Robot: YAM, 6 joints.
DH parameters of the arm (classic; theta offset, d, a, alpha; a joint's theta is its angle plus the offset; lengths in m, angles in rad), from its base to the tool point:
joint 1: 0 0.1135 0.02 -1.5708
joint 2: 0 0 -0.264 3.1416
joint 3: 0.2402 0 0.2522 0
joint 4: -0.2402 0 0.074 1.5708
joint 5: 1.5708 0 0 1.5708
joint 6: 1.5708 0.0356 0 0
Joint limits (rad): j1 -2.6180..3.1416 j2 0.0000..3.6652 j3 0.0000..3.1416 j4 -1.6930..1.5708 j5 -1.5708..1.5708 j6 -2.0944..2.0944
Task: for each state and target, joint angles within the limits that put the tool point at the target. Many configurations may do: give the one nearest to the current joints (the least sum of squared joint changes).
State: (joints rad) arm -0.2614 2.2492 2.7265 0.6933 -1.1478 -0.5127
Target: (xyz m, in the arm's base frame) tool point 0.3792 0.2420 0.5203
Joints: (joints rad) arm 0.4926 2.3072 2.6350 0.7698 -1.2613 -0.5127
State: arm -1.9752 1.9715 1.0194 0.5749 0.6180 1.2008
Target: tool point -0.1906 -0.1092 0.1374
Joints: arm -2.5021 1.3375 0.2996 0.4743 0.8237 1.2008
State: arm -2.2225 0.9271 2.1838 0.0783 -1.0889 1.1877
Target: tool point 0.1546 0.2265 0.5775
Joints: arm -2.0502 0.5205 2.0965 0.0169 -1.1639 1.1877
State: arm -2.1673 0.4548 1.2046 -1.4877 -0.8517 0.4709
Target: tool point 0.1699 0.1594 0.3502
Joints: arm -2.2659 0.0000 1.6646 -1.6810 -0.9236 0.4709
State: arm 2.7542 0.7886 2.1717 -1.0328 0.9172 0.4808
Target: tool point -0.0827 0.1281 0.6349
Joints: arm 2.3279 1.3785 2.3537 -0.7033 0.8997 0.4808
